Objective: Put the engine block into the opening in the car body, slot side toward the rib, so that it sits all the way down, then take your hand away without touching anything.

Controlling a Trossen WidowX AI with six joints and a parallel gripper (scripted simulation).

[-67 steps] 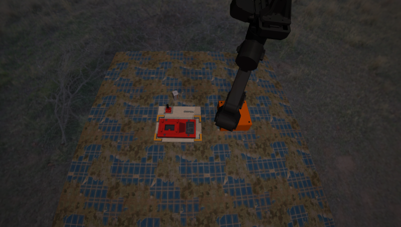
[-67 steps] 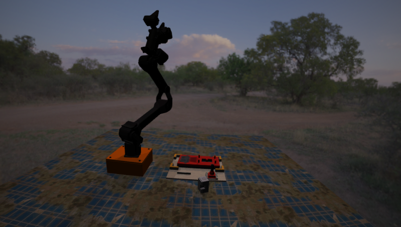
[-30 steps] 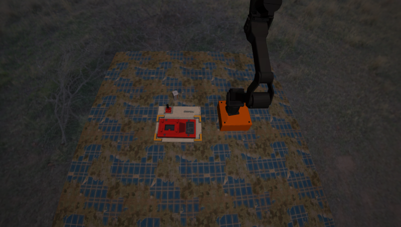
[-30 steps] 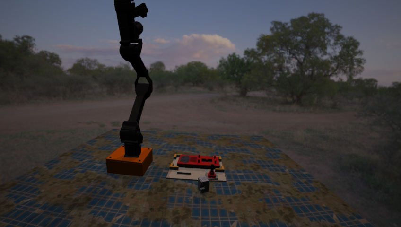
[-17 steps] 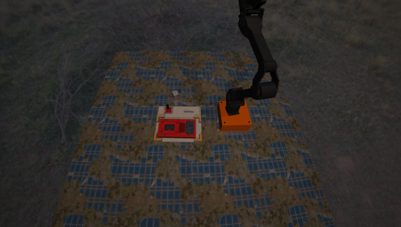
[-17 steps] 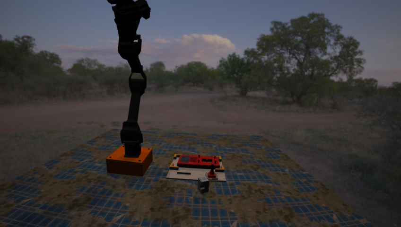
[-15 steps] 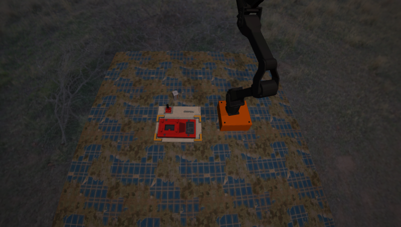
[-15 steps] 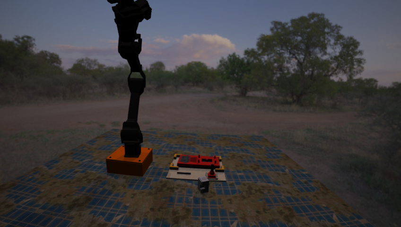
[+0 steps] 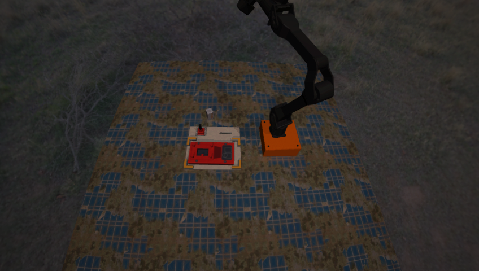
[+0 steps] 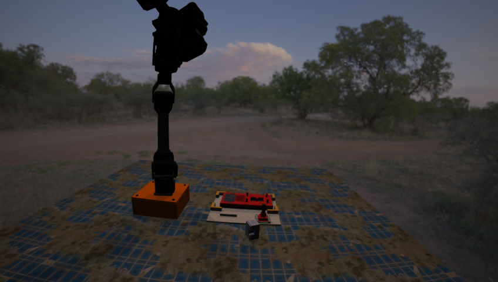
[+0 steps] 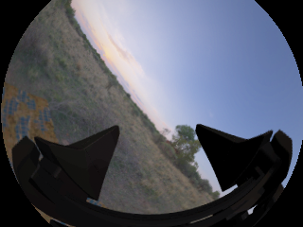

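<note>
Now: the grey engine block 550 mm below my gripper tip, 200 mm ahead of it and 170 mm to the left of it.
</note>
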